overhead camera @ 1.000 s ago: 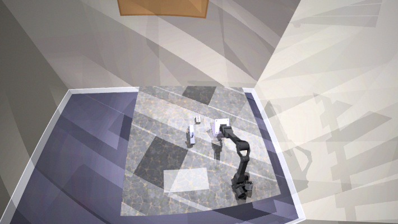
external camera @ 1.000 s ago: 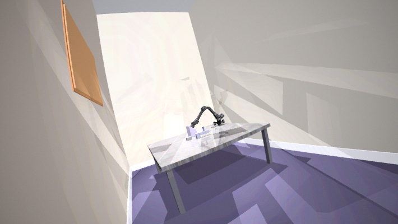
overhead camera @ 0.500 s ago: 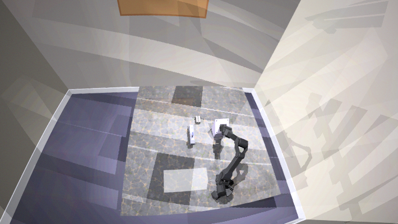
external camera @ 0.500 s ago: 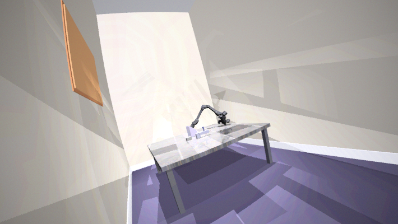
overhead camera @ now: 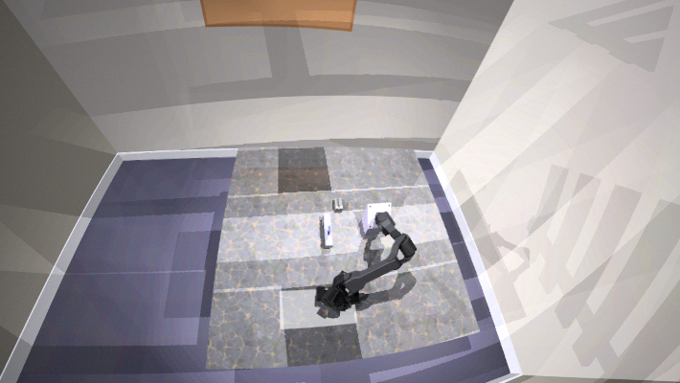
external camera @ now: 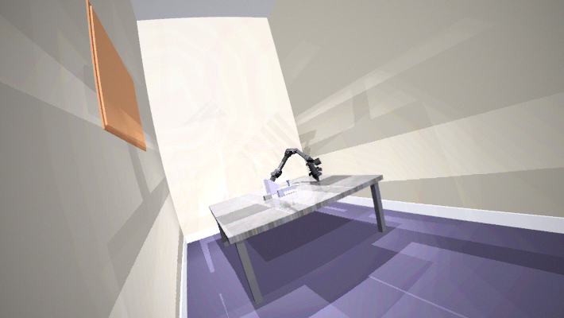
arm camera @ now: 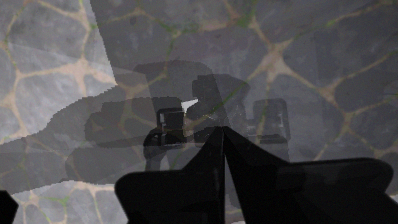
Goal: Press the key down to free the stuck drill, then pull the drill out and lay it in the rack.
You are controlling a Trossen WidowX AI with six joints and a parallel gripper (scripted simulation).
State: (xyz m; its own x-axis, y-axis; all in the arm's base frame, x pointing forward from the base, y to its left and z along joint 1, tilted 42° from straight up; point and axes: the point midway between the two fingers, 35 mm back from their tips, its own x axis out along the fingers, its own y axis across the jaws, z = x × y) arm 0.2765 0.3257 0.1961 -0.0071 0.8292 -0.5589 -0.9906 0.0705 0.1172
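Right now my gripper tip is 330 mm to the left of the grey key and 80 mm below it. From my gripper tip the other things lie so: grey block: 530 mm to the right, 80 mm behind, 10 mm above; then drill: 390 mm to the right, 40 mm above.
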